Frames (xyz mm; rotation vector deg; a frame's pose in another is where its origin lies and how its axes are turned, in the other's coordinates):
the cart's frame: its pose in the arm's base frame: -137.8 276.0 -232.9 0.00 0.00 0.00
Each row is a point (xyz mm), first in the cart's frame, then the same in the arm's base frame.
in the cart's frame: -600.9 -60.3 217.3
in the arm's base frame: -738.7 215.7 -15.6
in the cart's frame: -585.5 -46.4 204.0
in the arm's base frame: -723.3 229.6 -28.9
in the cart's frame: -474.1 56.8 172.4
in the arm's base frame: -611.9 332.8 -60.5
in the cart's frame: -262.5 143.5 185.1
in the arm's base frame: -400.3 419.5 -47.8
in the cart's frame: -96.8 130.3 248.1
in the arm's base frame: -234.6 406.3 15.2
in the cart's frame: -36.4 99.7 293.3
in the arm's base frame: -174.2 375.7 60.4
